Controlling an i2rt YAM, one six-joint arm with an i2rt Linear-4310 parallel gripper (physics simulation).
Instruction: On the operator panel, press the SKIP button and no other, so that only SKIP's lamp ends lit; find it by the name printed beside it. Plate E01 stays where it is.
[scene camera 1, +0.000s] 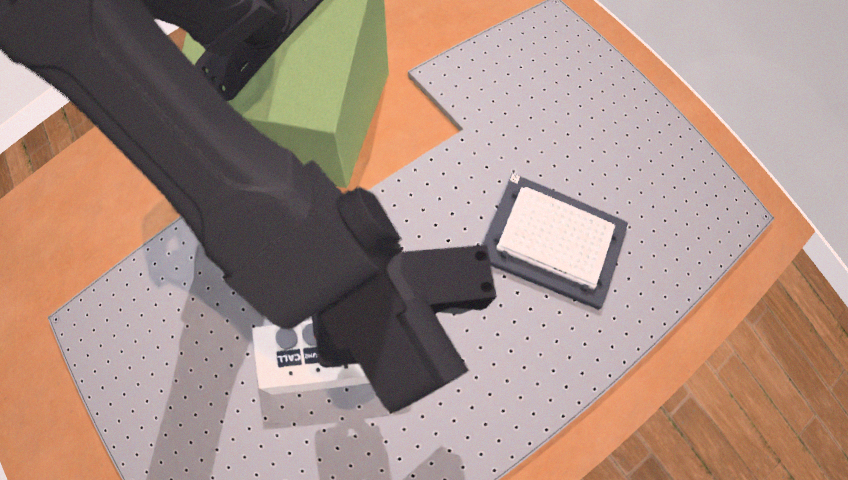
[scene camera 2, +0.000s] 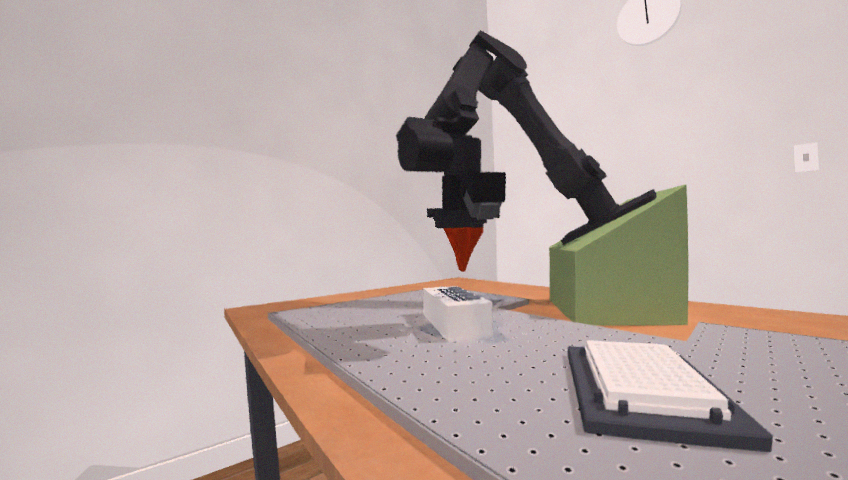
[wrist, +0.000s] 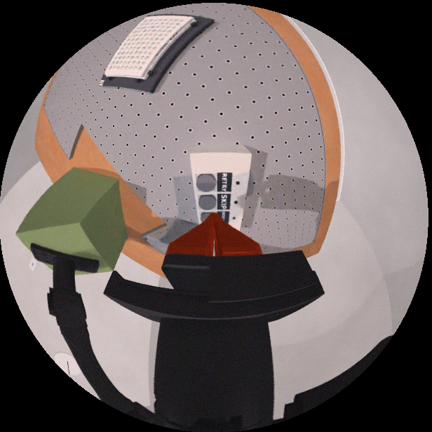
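Pixels of known places: gripper, between the fingertips: (scene camera 2: 461, 270); arm's base, origin of its link: (scene camera 1: 266, 22) (scene camera 2: 607, 220).
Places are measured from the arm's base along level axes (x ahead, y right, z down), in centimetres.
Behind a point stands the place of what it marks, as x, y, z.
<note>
The white operator panel (scene camera 1: 279, 380) @[28.0, 26.0, 12.5] (scene camera 2: 467, 322) @[34.9, 13.5, 15.1] (wrist: 220, 160) stands on the pegboard. In the wrist view the grey SKIP button (wrist: 206, 202) lies beside its printed name, between the RETRY button (wrist: 206, 182) and a partly hidden button. The small lamp dot (wrist: 236, 202) beside SKIP is dark, as is RETRY's. The CALL button (scene camera 1: 286, 337) @[25.3, 22.1, 12.2] shows in scene camera 1. My gripper (scene camera 2: 462, 269) @[30.4, 17.2, 8.3] (wrist: 213, 217) is shut and empty, its red fingertips pointing down above the panel, clear of it. The white well plate (scene camera 1: 556, 237) @[38.8, -7.9, 15.9] (scene camera 2: 654, 371) @[39.8, -9.3, 15.3] (wrist: 147, 47) sits in its dark holder.
The arm's green wedge base (scene camera 1: 303, 101) @[9.7, 3.3, 4.4] (scene camera 2: 624, 273) @[10.8, -4.0, 9.9] (wrist: 100, 215) stands on the orange table. The grey pegboard (scene camera 1: 595, 118) @[32.3, -27.4, 17.8] (scene camera 2: 380, 386) @[52.2, 13.2, 17.8] (wrist: 225, 90) carries the panel and the plate holder (scene camera 1: 617, 237) @[44.7, -13.8, 16.6] (scene camera 2: 666, 431) @[46.9, -10.3, 16.9] (wrist: 172, 60). The arm covers part of the panel in scene camera 1.
</note>
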